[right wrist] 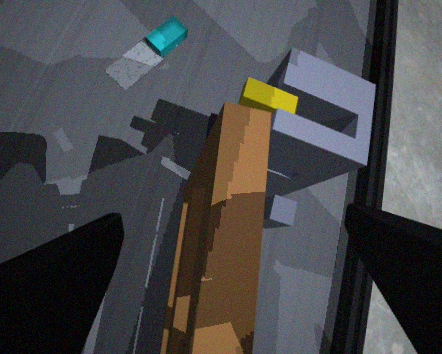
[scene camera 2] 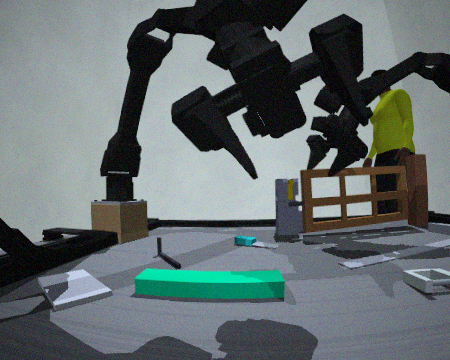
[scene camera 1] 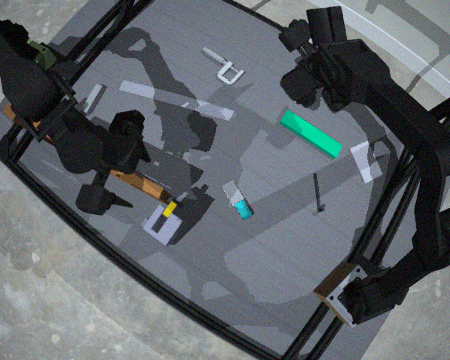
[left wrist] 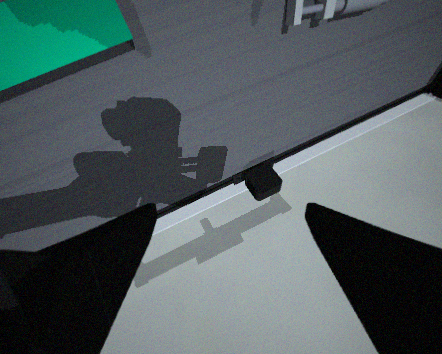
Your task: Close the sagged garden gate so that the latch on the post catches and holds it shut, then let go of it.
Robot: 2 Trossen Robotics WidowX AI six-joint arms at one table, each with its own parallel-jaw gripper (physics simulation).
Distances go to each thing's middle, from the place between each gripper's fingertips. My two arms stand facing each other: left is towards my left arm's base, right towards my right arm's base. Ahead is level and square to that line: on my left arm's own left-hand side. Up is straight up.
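From my left hand: teal-tipped scraper (right wrist: 138, 61), 130 mm below, 310 mm ahead, 40 mm to the left; yellow latch (right wrist: 255, 94), 30 mm below, 420 mm ahead, 50 mm to the right; grey latch post (scene camera 1: 166, 230), 70 mm below, 450 mm ahead, 60 mm to the right; brown wooden gate (scene camera 2: 307, 203), 50 mm below, 430 mm ahead, 220 mm to the right.
From my right hand: yellow latch, 40 mm below, 70 mm to the left; grey latch post, 80 mm below, 40 mm ahead, 60 mm to the left; brown wooden gate, 60 mm below, 20 mm ahead, 100 mm to the right; teal-tipped scraper, 140 mm below, 100 mm behind, 160 mm to the left. By its middle, the yellow latch is nearer to my right hand than to my left hand.
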